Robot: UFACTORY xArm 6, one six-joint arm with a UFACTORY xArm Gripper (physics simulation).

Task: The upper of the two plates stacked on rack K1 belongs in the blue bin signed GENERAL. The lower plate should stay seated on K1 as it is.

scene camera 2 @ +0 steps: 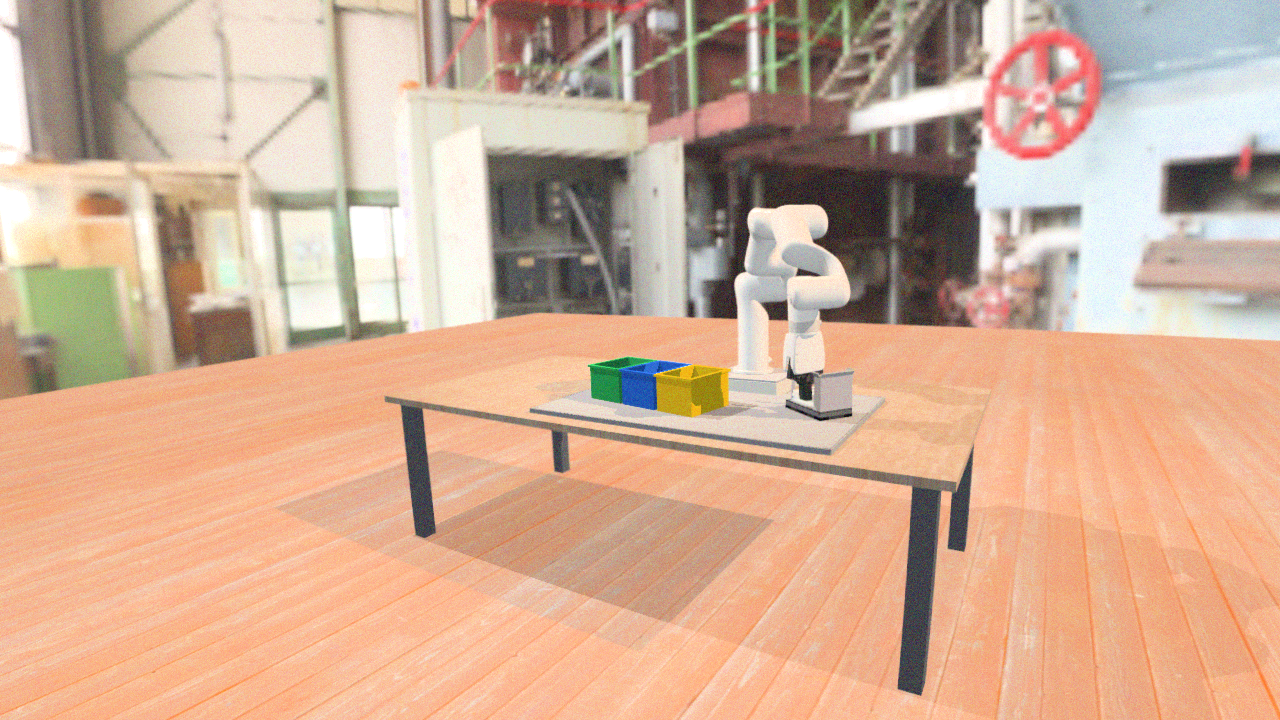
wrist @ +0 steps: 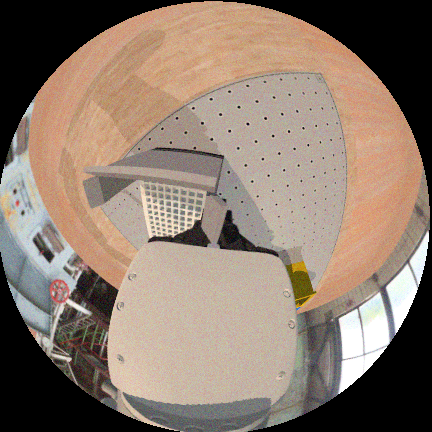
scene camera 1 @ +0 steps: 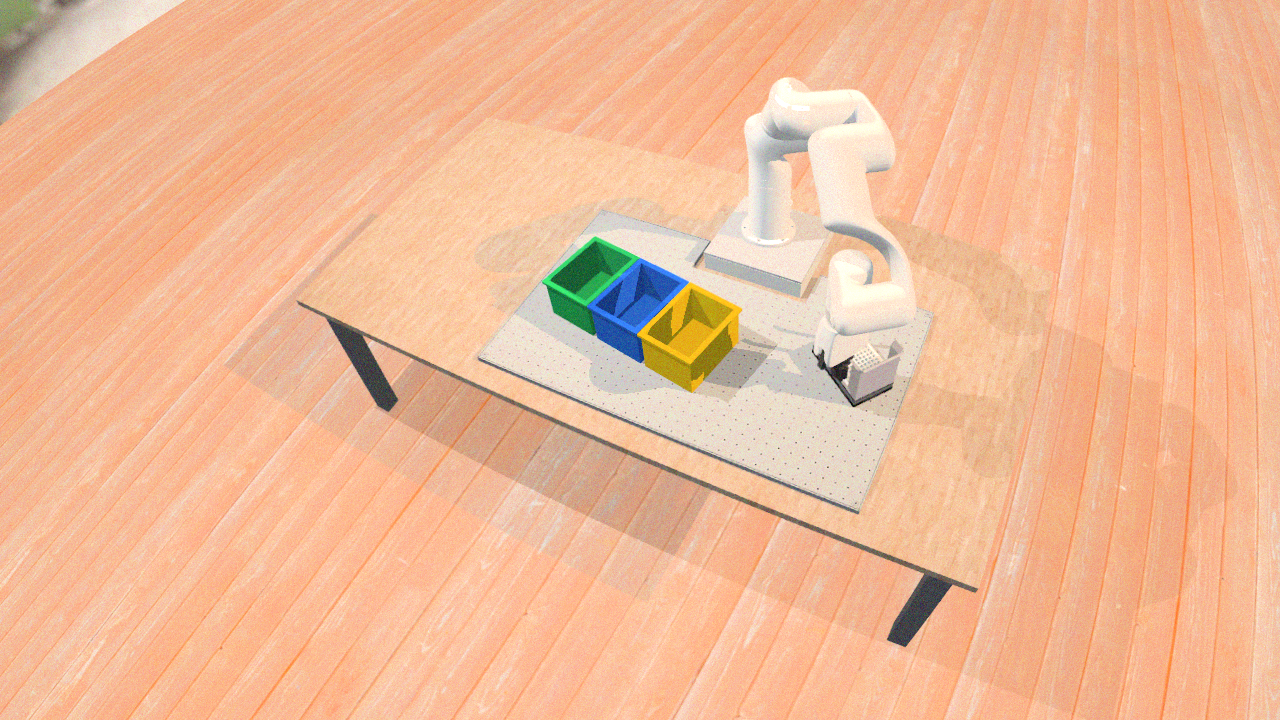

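Pixels of known places: gripper, fingertip midpoint: (scene camera 2: 805, 399) (scene camera 1: 838, 375); arm's base at its link origin: (scene camera 2: 753, 371) (scene camera 1: 768, 230).
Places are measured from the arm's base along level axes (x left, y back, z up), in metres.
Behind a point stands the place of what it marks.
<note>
Rack K1 (scene camera 1: 872, 383) @[y -0.325, x 0.373, z 0.022 m] (scene camera 2: 835, 392) @[y -0.319, x 0.377, z 0.035 m] (wrist: 185, 164) @[y -0.334, x 0.367, z 0.046 m] is grey-walled on a dark base at the right of the board. A white gridded plate (scene camera 1: 864, 359) @[y -0.276, x 0.338, z 0.021 m] (wrist: 172, 210) @[y -0.281, x 0.325, z 0.019 m] shows in it near the tall wall and looks tilted up; I cannot tell the two stacked plates apart. My gripper (scene camera 1: 839, 368) @[y -0.329, x 0.304, z 0.011 m] (scene camera 2: 804, 390) @[y -0.329, x 0.304, z 0.011 m] (wrist: 217, 208) @[y -0.329, x 0.304, z 0.011 m] is shut and empty, low at the rack beside the plate. In the wrist view a grey rack post hides the fingertips. The blue bin (scene camera 1: 637, 302) @[y -0.315, x -0.167, z -0.026 m] (scene camera 2: 639, 388) @[y -0.445, x -0.125, z 0.021 m] stands between two other bins; its sign is not readable.
The green bin (scene camera 1: 570, 304) @[y -0.428, x -0.254, z 0.034 m] (scene camera 2: 606, 383) @[y -0.429, x -0.253, z 0.020 m] and the yellow bin (scene camera 1: 671, 360) @[y -0.463, x 0.010, z 0.038 m] (scene camera 2: 677, 395) @[y -0.463, x 0.009, z 0.019 m] (wrist: 301, 280) @[y -0.447, x 0.058, z 0.024 m] flank the blue bin. The yellow one is nearest the rack. The perforated board (scene camera 1: 805, 447) @[y -0.482, x 0.305, z -0.032 m] (scene camera 2: 769, 428) @[y -0.470, x 0.270, z -0.032 m] lies on the wooden table (scene camera 1: 429, 223) @[y -0.297, x -0.838, z -0.045 m]. The arm's pedestal (scene camera 1: 760, 266) @[y -0.123, x 0.036, z 0.005 m] stands behind.
</note>
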